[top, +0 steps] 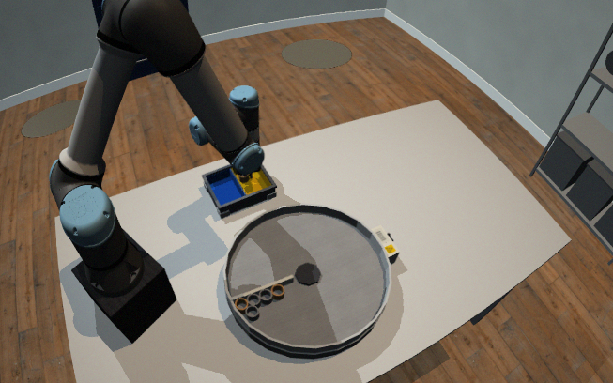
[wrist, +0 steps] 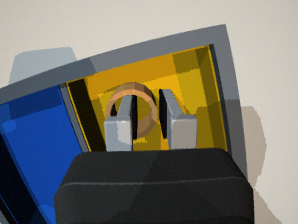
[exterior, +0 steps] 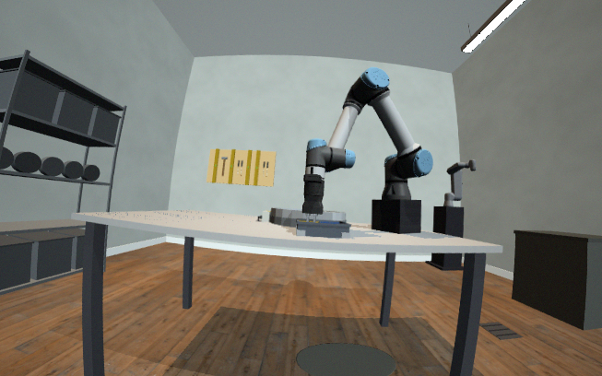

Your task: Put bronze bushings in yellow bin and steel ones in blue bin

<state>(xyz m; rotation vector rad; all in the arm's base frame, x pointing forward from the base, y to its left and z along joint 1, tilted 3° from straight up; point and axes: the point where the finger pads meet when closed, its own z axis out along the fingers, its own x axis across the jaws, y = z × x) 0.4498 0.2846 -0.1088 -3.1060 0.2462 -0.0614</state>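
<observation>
My hand is 4 cm past the bin and 3 cm to the left of it. Round my hand: round grey turntable: 1 cm ahead, 41 cm to the right, 2 cm above.
</observation>
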